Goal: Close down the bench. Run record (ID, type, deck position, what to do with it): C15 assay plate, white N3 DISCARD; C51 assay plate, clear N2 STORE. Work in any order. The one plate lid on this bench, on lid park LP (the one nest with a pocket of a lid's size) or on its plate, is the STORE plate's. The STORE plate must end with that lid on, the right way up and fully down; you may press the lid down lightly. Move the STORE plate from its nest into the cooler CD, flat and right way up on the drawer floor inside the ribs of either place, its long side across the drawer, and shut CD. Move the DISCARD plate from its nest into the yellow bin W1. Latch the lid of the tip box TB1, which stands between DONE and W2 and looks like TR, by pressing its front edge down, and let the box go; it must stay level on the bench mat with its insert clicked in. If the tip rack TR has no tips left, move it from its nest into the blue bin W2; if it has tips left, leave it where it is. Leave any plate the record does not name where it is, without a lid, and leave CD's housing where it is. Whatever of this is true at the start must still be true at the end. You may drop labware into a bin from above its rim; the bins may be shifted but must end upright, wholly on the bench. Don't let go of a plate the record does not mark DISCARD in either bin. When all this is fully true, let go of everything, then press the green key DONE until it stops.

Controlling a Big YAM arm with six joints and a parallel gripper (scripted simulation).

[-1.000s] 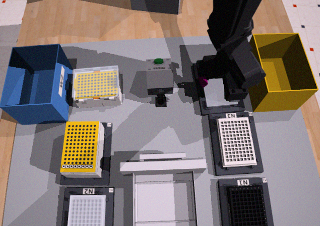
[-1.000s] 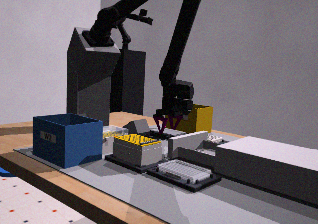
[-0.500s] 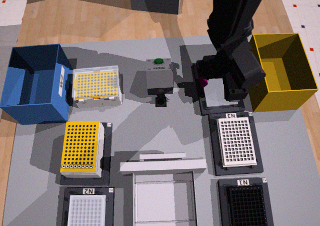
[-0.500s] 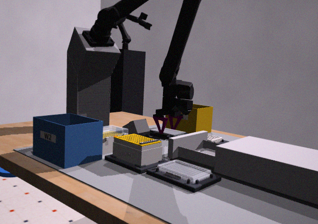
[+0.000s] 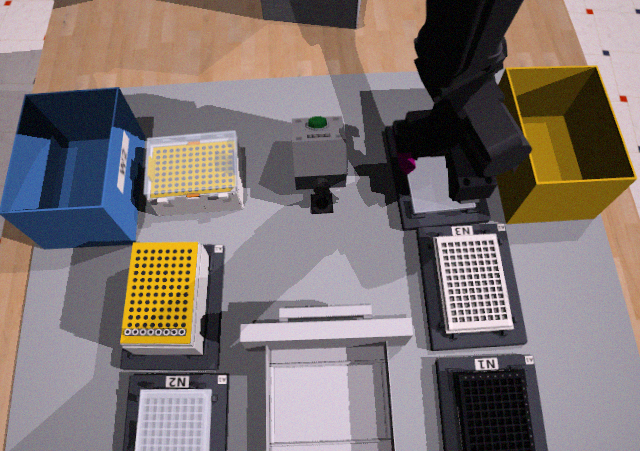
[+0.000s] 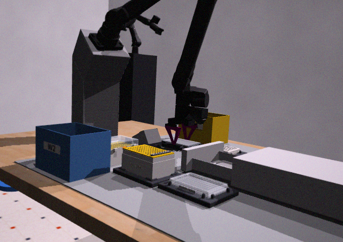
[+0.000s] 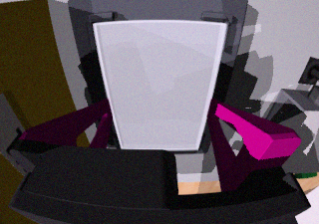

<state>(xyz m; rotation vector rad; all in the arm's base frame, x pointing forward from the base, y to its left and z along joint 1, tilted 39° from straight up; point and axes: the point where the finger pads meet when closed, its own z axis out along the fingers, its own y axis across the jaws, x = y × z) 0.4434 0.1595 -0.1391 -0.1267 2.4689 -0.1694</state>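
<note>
The plate lid is right at my hand. Also, from my hand: white plate: 17 cm ahead, 3 cm to the left; then lid park LP: 1 cm below; then yellow bin W1: 15 cm to the left, 2 cm above.
</note>
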